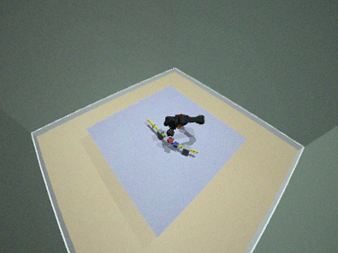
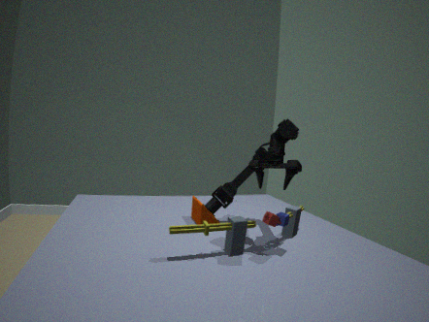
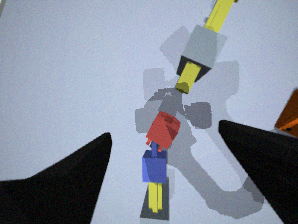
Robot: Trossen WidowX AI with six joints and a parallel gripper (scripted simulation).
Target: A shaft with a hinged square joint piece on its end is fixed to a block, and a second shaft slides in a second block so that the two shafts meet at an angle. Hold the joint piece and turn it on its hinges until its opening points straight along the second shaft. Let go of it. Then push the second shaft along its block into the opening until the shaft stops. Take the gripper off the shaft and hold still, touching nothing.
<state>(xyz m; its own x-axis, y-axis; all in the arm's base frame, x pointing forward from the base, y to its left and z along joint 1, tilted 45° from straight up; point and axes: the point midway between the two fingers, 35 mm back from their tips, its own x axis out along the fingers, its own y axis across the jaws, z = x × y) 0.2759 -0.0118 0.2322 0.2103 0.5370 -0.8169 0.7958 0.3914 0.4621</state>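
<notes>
The red square joint piece is 12 cm below my gripper tip, 2 cm to the left of it and 1 cm behind it.
</notes>
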